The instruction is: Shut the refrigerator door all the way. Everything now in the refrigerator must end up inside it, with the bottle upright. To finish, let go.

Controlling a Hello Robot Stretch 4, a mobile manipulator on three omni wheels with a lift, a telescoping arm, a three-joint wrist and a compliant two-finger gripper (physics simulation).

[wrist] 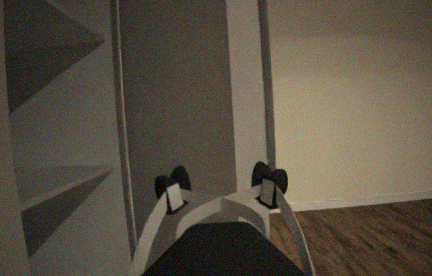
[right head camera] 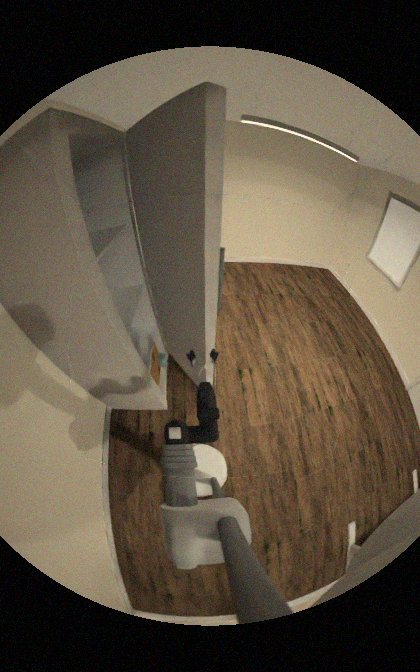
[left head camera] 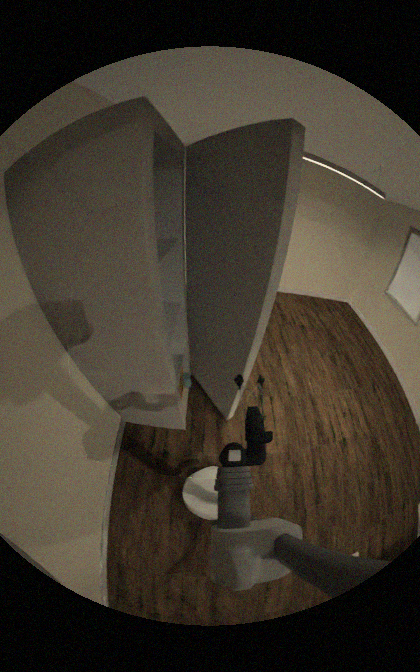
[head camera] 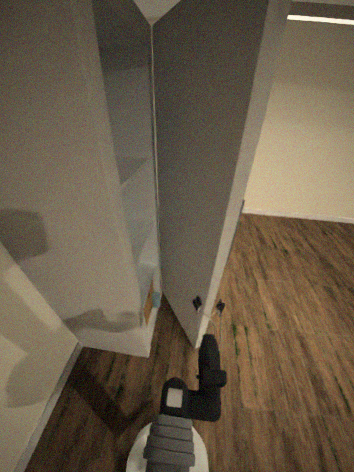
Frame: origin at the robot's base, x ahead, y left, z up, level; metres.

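Seen in the pictures: gripper, fingertip midpoint: (wrist: 221,179) (head camera: 208,298).
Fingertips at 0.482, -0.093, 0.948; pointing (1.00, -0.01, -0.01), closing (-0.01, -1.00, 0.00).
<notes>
Offsets run from my fingertips to a thing's top centre, as dx, dy, dz. Level surfaces: height alone.
The refrigerator (head camera: 65,175) (left head camera: 85,250) (right head camera: 30,225) stands at the left, and its door (head camera: 195,150) (left head camera: 230,240) (right head camera: 175,210) (wrist: 175,100) stands open, with the inner face towards the opening. Shelves show inside. An orange-brown item {+0.374, +0.562, -0.577} (head camera: 148,306) (right head camera: 156,365) and a small teal item {+0.440, +0.331, -0.705} (head camera: 156,299) (left head camera: 187,380) (right head camera: 162,359) are low inside, near the front. I cannot tell which thing is the bottle. My gripper (head camera: 209,304) (left head camera: 250,380) (right head camera: 203,355) (wrist: 221,179) is open, at the door's free edge low down in the head views; contact cannot be told. A dark handle (right head camera: 221,280) shows on the door's outer side.
A wall (head camera: 25,320) is close at the left beside the refrigerator. Wooden floor {dz -0.975} (head camera: 290,320) (right head camera: 300,400) stretches to the right of the door, as far as the far wall (head camera: 305,150) (wrist: 350,100). My white round base (right head camera: 212,465) is below the arm.
</notes>
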